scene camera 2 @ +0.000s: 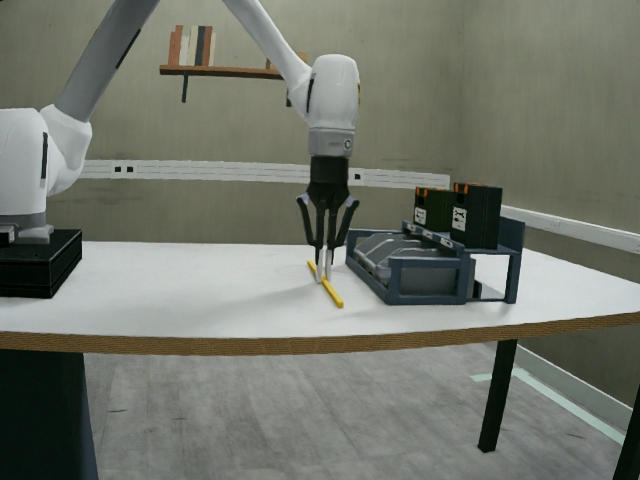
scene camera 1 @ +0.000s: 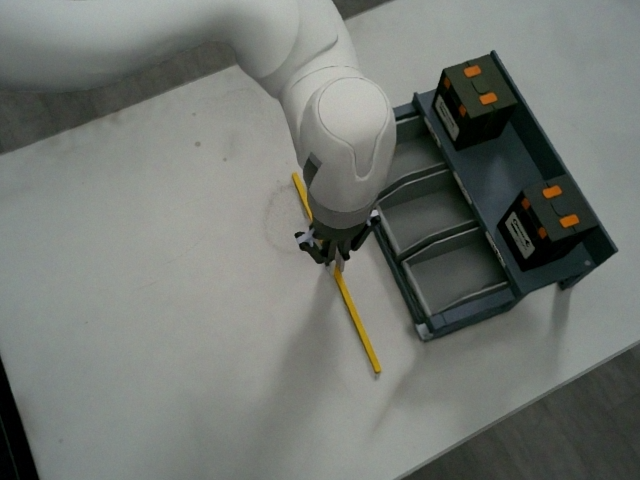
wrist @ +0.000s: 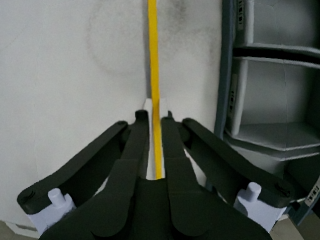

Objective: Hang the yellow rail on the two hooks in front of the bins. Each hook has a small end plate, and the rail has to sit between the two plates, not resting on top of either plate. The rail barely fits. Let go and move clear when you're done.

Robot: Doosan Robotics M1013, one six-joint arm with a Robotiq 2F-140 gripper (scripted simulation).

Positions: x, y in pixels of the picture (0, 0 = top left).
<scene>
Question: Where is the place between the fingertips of my gripper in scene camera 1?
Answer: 333, 266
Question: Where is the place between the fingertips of my gripper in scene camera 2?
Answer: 322, 280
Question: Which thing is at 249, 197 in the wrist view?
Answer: My gripper.
</scene>
